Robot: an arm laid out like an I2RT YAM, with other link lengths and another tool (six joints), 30 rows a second.
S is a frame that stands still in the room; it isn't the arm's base.
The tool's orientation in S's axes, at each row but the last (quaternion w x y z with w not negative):
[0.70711, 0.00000, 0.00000, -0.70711]
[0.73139, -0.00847, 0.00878, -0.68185]
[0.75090, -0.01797, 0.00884, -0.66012]
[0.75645, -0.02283, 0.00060, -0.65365]
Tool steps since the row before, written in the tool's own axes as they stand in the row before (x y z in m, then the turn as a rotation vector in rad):
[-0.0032, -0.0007, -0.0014, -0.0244, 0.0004, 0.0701]
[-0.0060, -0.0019, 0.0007, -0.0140, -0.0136, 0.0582]
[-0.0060, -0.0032, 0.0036, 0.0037, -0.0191, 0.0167]
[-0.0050, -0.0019, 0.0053, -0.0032, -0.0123, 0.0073]
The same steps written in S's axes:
[-0.0007, 0.0032, -0.0014, 0.0004, 0.0244, 0.0701]
[-0.0023, 0.0059, 0.0008, -0.0131, 0.0130, 0.0585]
[-0.0038, 0.0056, 0.0037, -0.0178, -0.0059, 0.0175]
[-0.0024, 0.0048, 0.0052, -0.0124, 0.0016, 0.0076]

